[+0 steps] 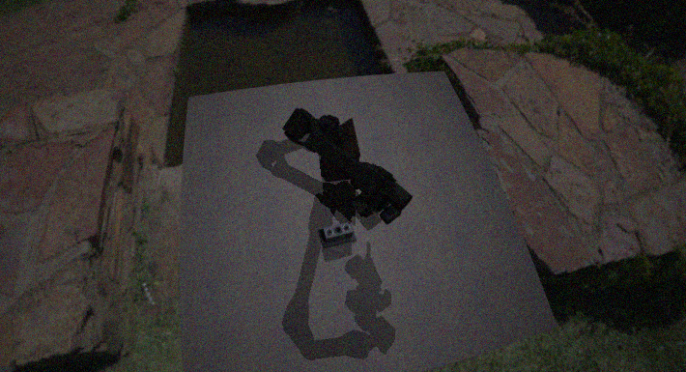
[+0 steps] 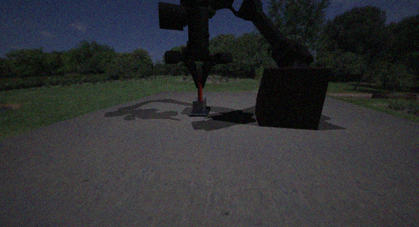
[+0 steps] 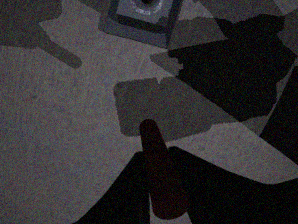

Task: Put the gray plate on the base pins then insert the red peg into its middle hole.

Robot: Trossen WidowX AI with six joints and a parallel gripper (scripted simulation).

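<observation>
Now: gripper tip 120 mm to the left of the gray plate, 70 mm above it and 20 mm short of it. Round my gripper tip: base: 120 mm to the right, 110 mm below, 20 mm ahead; then red peg: right at my gripper tip.
</observation>
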